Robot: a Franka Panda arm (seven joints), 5 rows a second.
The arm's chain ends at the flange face. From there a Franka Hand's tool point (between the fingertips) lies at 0.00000 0.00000 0.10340 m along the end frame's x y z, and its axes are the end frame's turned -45 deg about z.
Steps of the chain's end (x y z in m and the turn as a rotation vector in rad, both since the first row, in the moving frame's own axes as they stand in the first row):
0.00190 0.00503 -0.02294 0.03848 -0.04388 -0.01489
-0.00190 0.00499 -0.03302 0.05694 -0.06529 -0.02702
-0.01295 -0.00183 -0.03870 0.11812 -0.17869 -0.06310
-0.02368 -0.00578 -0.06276 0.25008 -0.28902 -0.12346
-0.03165 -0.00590 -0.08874 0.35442 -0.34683 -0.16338
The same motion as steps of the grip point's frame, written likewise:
-0.00265 -0.00111 -0.02312 0.05824 -0.00382 -0.01489
-0.00560 -0.00673 -0.03341 0.08643 -0.00590 -0.02702
-0.01294 -0.03183 -0.04106 0.20988 -0.04283 -0.06310
-0.01783 -0.05902 -0.07021 0.38120 -0.02753 -0.12346
-0.02177 -0.07557 -0.10117 0.49586 0.00537 -0.16338

